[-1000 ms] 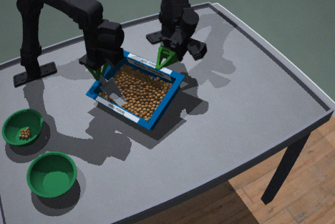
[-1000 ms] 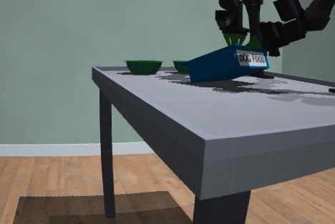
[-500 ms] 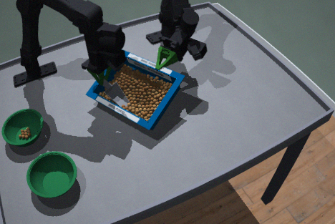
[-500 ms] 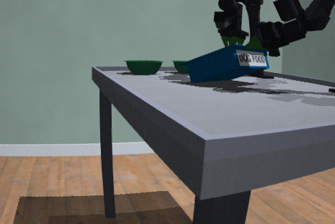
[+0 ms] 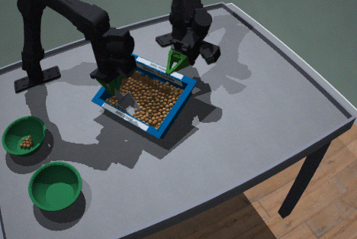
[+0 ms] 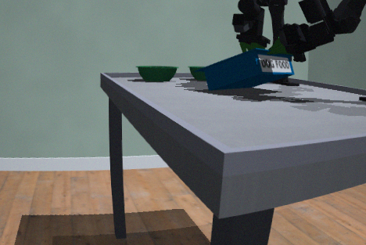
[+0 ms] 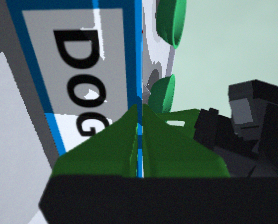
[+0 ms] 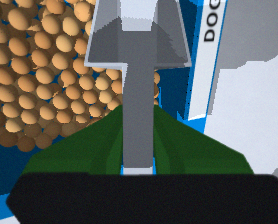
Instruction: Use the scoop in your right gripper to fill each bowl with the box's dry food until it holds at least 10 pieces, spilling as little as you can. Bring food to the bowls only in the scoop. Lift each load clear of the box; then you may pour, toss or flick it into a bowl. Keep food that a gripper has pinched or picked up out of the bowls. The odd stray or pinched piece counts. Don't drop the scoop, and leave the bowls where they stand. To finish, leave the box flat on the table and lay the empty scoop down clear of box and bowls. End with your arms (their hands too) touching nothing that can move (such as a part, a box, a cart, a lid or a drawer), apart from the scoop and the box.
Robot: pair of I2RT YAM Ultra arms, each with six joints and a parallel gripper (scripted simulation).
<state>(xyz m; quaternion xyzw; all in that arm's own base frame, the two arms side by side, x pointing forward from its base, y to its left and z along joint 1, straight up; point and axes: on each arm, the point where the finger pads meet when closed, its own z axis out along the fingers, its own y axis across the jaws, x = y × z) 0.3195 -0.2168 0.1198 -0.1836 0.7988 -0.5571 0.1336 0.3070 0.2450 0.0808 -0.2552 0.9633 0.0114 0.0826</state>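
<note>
Now: right hand 8 cm to the right of the box, 4 cm short of it and 1 cm above it. Also, from my right hand: grey scoop (3 cm ahead, 2 cm to the left, 2 cm below).
</note>
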